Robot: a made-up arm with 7 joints.
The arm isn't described. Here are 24 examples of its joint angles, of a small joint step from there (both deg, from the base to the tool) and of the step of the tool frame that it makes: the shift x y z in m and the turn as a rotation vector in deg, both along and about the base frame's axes.
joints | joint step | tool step
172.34 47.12 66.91 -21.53 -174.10 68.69 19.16 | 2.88 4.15 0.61 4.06 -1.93 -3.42 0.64 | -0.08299 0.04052 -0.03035 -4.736 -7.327 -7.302
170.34 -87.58 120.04 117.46 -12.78 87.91 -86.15 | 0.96 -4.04 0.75 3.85 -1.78 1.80 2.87 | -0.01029 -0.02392 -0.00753 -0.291 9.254 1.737
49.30 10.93 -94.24 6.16 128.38 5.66 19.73 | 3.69 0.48 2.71 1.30 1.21 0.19 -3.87 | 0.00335 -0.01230 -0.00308 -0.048 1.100 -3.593
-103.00 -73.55 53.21 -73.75 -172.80 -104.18 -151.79 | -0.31 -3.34 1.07 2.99 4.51 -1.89 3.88 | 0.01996 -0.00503 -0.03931 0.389 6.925 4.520
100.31 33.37 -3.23 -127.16 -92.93 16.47 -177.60 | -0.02 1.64 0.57 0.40 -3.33 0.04 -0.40 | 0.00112 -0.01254 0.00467 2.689 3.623 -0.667
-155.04 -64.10 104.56 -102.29 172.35 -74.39 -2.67 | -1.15 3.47 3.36 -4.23 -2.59 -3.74 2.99 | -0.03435 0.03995 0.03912 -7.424 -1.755 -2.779
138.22 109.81 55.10 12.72 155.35 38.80 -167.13 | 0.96 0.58 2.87 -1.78 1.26 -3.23 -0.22 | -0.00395 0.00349 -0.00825 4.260 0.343 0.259
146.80 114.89 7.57 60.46 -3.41 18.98 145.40 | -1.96 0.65 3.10 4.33 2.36 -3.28 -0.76 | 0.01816 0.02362 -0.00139 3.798 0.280 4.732
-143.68 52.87 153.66 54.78 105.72 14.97 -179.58 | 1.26 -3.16 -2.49 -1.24 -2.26 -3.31 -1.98 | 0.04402 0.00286 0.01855 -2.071 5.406 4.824
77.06 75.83 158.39 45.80 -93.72 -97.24 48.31 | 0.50 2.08 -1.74 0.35 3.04 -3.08 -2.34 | -0.00702 -0.01773 -0.03091 3.136 3.711 -0.689
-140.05 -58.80 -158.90 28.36 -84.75 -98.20 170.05 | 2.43 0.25 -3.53 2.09 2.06 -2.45 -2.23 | -0.02252 -0.01412 -0.01262 -0.111 -1.011 -2.731
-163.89 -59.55 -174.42 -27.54 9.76 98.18 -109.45 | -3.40 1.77 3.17 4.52 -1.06 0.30 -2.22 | 0.01028 0.04168 0.00203 0.448 2.412 0.685
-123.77 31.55 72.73 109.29 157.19 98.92 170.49 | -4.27 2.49 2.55 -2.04 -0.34 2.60 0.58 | -0.04612 0.01254 0.00444 2.199 -5.403 2.979
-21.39 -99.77 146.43 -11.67 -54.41 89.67 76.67 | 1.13 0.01 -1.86 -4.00 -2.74 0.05 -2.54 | -0.01594 0.02730 0.02727 -4.632 -0.524 -3.565
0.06 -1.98 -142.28 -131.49 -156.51 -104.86 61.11 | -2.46 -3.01 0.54 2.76 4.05 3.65 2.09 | -0.00748 0.00931 0.02034 -4.033 -0.324 1.368
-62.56 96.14 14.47 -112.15 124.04 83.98 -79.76 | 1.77 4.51 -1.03 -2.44 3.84 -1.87 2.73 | 0.00953 -0.00978 -0.03614 -2.868 3.998 -6.020
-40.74 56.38 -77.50 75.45 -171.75 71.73 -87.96 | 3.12 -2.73 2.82 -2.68 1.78 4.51 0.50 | 0.04492 -0.03803 0.03478 4.925 -4.138 -10.259
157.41 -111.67 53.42 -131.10 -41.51 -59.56 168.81 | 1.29 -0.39 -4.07 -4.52 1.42 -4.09 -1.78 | -0.02630 0.03194 0.01735 0.320 5.855 -9.969
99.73 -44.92 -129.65 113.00 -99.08 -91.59 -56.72 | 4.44 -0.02 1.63 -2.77 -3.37 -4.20 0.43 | 0.01604 -0.02676 0.01399 1.214 -5.180 -9.019
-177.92 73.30 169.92 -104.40 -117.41 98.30 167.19 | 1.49 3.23 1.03 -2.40 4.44 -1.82 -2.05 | 0.01545 0.02105 -0.02779 0.032 -2.301 2.845
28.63 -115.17 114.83 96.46 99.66 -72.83 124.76 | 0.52 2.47 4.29 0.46 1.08 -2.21 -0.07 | 0.00602 0.01089 -0.00136 2.532 1.764 1.378
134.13 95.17 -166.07 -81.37 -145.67 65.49 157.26 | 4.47 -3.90 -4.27 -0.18 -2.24 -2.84 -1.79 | -0.01406 -0.00533 0.01577 -8.658 2.135 -7.002
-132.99 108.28 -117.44 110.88 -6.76 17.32 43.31 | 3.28 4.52 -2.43 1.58 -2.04 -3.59 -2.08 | 0.00631 0.03838 -0.01506 -6.272 -5.579 -3.312
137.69 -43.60 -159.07 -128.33 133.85 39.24 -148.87 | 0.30 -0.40 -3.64 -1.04 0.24 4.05 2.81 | 0.02313 -0.01593 -0.01048 4.608 1.856 6.850
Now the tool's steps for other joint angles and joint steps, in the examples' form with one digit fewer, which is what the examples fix.
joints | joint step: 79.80 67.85 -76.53 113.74 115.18 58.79 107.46 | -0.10 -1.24 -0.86 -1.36 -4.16 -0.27 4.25
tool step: 0.0031 0.0004 0.0127 0.24 1.65 1.31
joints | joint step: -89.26 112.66 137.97 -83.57 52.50 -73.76 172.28 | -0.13 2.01 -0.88 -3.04 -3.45 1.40 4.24
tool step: -0.0108 -0.0369 0.0038 -7.13 5.27 0.24
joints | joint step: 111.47 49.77 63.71 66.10 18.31 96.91 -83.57 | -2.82 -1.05 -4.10 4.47 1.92 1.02 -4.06
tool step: 0.0283 -0.0140 -0.0197 0.90 -2.07 -0.07
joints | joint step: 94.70 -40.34 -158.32 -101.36 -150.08 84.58 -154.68 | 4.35 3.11 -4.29 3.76 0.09 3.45 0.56
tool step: 0.0190 -0.0126 0.0262 3.01 1.96 -2.24
